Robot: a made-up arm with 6 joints.
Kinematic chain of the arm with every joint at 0, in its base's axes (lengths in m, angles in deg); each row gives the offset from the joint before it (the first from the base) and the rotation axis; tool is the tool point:
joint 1: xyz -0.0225 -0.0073 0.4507 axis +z
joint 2: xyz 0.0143 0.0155 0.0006 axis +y
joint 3: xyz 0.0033 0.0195 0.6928 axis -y
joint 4: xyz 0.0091 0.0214 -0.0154 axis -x
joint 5: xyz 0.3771 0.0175 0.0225 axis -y
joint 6: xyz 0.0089 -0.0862 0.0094 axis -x
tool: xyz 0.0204 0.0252 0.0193
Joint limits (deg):
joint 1: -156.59..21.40
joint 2: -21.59..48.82
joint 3: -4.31..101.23
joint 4: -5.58..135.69
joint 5: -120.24..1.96
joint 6: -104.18..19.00
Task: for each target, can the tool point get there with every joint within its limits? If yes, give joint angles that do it. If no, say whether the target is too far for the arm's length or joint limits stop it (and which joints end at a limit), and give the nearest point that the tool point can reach.
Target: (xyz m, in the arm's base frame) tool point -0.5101 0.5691 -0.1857
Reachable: no: joint limits stop it (at a limit: joint 1, joint 2, joint 3, joint 4, joint 6) | nearest point -0.7203 -0.2711 0.5605 | short by 1.143 m
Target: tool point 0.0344 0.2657 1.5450
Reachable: yes | joints -77.93 -13.68 84.81 99.54 -27.54 -53.85
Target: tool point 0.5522 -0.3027 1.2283
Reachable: yes | joints -35.30 18.24 29.66 77.73 -12.55 -2.05
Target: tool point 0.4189 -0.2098 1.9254
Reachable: no: too far | nearest point 0.3053 -0.1577 1.5336 | short by 0.411 m
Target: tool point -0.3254 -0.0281 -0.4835
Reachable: no: joint limits stop it (at a limit: joint 1, joint 2, joint 3, joint 4) | nearest point -0.7166 -0.2903 0.5502 | short by 1.136 m
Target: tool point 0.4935 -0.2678 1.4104
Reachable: yes | joints -36.30 21.37 58.46 89.51 -29.38 -84.21
